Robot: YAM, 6 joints.
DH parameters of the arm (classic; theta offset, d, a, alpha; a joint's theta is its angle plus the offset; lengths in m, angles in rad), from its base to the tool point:
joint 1: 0 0.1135 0.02 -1.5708
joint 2: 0 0 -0.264 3.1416
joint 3: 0.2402 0 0.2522 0
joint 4: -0.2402 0 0.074 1.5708
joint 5: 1.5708 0 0 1.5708
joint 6: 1.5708 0.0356 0 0
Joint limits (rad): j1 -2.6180..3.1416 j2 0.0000..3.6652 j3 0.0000..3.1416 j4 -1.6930..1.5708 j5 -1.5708..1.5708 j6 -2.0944..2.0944
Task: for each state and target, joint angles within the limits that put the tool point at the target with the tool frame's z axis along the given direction. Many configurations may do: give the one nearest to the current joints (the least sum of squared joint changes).
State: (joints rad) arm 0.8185 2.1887 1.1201 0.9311 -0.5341 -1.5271
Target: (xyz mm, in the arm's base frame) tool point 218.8 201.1 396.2 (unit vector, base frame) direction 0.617 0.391 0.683
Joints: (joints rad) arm 0.7603 1.3853 0.9369 1.2099 0.1423 -1.5271
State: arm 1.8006 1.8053 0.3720 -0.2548 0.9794 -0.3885
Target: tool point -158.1 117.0 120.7 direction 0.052 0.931 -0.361
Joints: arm 2.6587 1.3244 0.2581 0.3146 1.0137 -0.3885
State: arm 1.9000 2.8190 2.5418 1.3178 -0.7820 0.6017
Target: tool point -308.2 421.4 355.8 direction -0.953 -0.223 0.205
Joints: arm 2.1393 2.2939 2.0441 0.8123 -1.1763 0.6017
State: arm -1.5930 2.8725 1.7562 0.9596 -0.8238 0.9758
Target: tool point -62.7 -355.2 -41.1 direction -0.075 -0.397 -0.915
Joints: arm -1.7450 2.4070 1.0059 0.2460 0.0050 0.9758
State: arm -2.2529 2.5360 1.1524 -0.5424 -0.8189 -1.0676
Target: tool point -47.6 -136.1 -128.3 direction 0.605 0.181 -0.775
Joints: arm -2.0224 2.7860 0.6799 0.0318 -0.4842 -1.0676
